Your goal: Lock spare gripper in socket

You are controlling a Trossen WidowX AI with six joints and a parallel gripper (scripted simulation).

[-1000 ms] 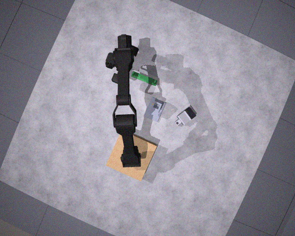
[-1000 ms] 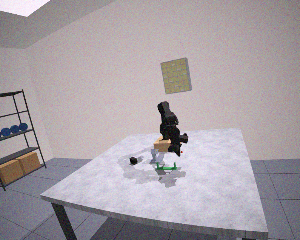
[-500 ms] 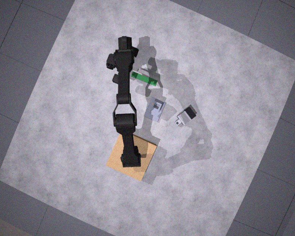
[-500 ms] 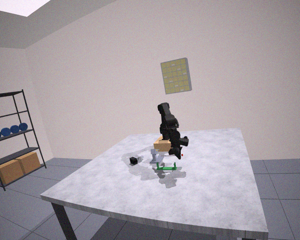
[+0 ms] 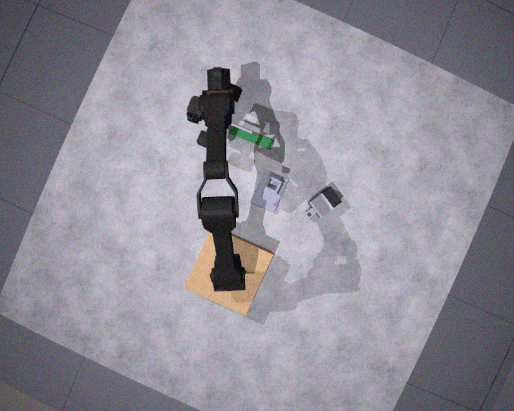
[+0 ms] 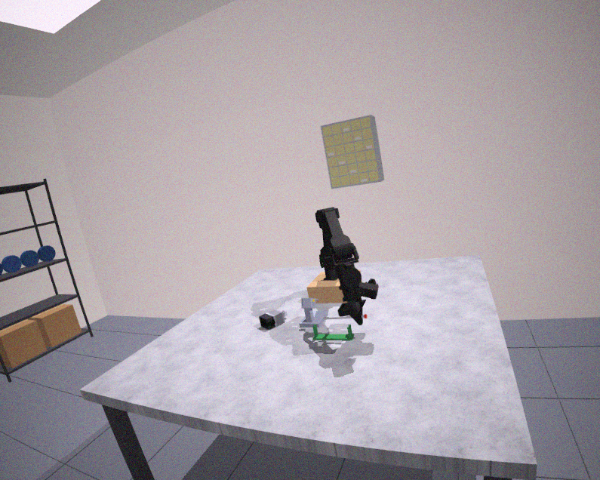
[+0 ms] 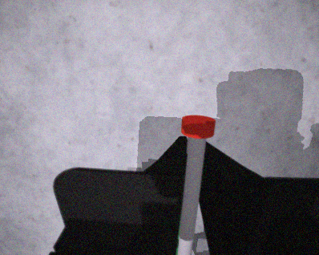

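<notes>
Right now my gripper tip is 10 mm short of the green cradle, 100 mm to the left of it and 30 mm above it. Also, from my gripper tip: socket mount: 90 mm behind, 230 mm to the right; spare gripper: 60 mm behind, 390 mm to the right, 30 mm below.
</notes>
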